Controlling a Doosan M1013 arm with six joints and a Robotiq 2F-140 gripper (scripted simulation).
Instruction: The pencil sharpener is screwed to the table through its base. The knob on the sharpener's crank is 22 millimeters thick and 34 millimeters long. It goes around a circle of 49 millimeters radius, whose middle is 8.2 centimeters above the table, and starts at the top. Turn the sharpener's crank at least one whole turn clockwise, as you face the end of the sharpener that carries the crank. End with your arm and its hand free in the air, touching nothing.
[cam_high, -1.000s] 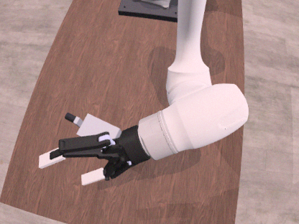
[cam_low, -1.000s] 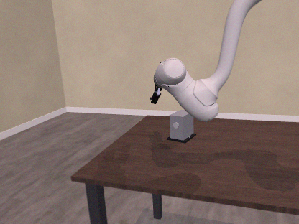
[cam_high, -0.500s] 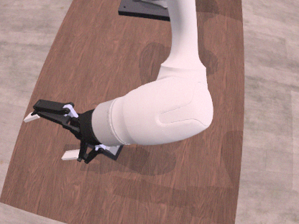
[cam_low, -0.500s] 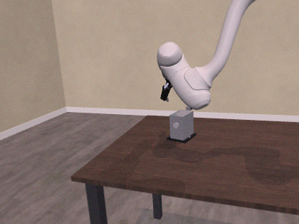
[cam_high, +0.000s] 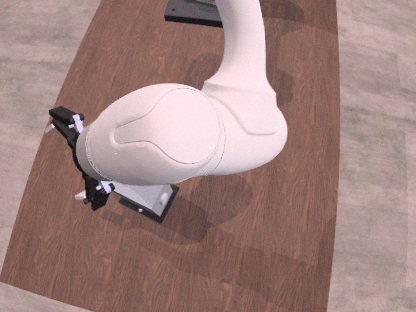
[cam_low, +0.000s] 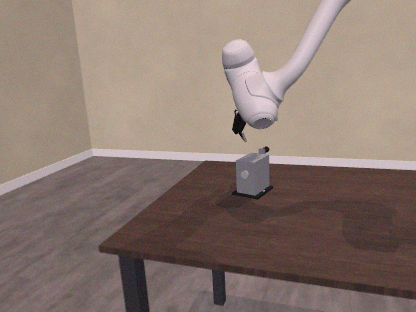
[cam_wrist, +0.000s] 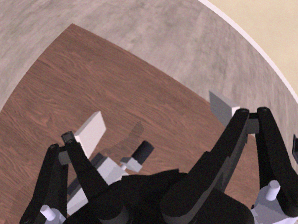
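The dark crank knob is 8 cm below my hand, 3 cm to the left of it and 3 cm behind it.
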